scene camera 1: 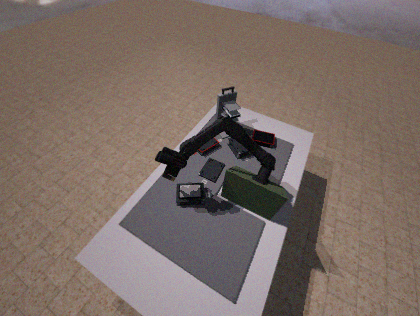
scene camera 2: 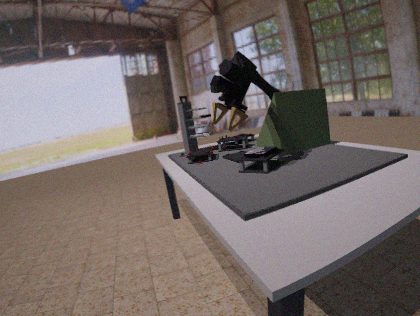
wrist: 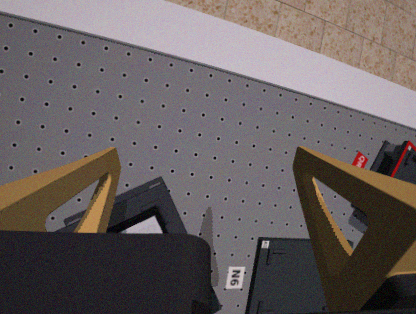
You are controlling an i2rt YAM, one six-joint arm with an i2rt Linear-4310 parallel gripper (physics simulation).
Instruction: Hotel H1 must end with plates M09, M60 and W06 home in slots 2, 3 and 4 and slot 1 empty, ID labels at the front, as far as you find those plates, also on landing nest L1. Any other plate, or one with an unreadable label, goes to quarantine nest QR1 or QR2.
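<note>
My gripper is open and empty, high above the mat near the table's long edge. A plate with a whitish top rests on a dark raised nest; no ID label is readable on it. The hotel stands upright at the far end. Light plate-like shapes show in it, but slots and labels are unreadable. A red-rimmed quarantine nest is near the hotel; its red tag is partly visible in the wrist view. Another red-rimmed nest is at the far right.
A flat dark nest lies beside a white tag reading N6. Another dark nest stands between the red-rimmed ones. A tall green block stands by the arm's base. The grey mat has peg holes.
</note>
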